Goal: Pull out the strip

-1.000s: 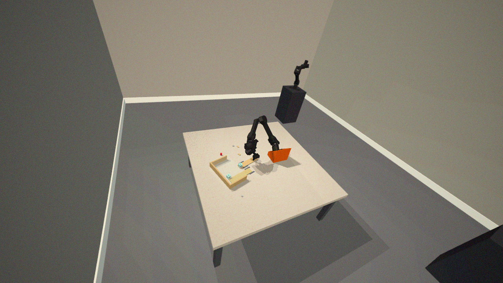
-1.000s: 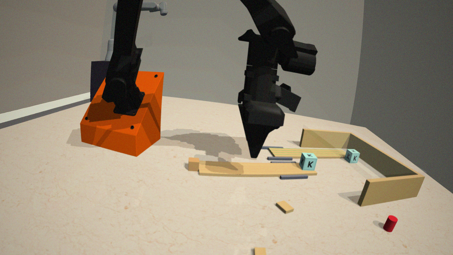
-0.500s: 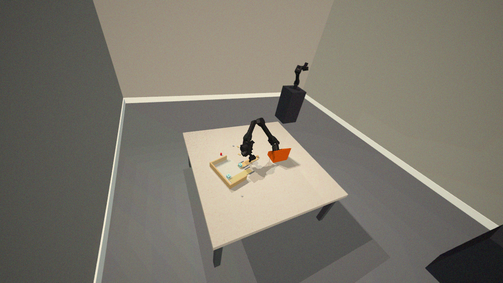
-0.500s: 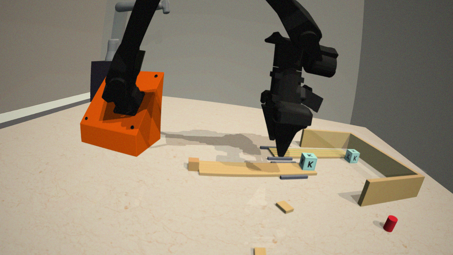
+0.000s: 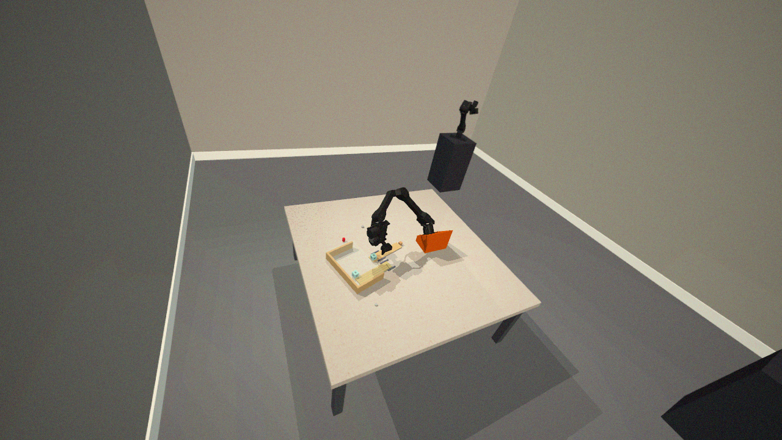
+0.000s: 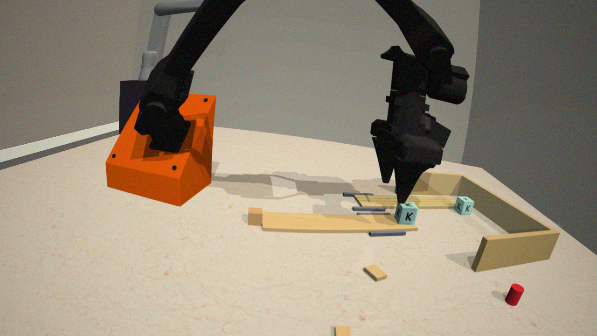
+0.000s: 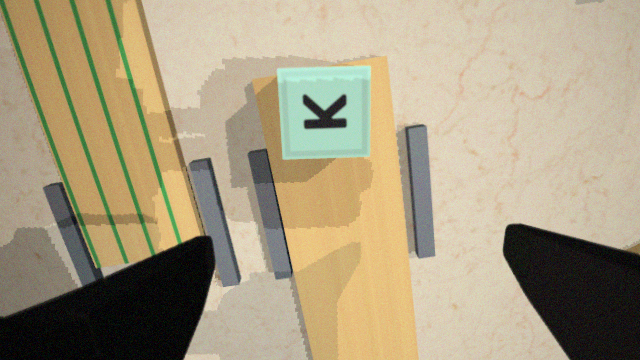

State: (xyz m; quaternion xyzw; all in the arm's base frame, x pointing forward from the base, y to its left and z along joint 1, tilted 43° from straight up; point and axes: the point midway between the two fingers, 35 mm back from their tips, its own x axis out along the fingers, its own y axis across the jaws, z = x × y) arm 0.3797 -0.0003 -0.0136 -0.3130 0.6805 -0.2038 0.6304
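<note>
My gripper tip is now 70 mm past the plain wooden strip, 60 mm above it and 20 mm to the left of it. The rest, counted from my gripper tip: grey disc: 330 mm to the left, 150 mm ahead, 50 mm below; then small tan block: 200 mm behind, 60 mm to the right, 50 mm below; then red cylinder: 200 mm to the right, 160 mm ahead, 50 mm below.
</note>
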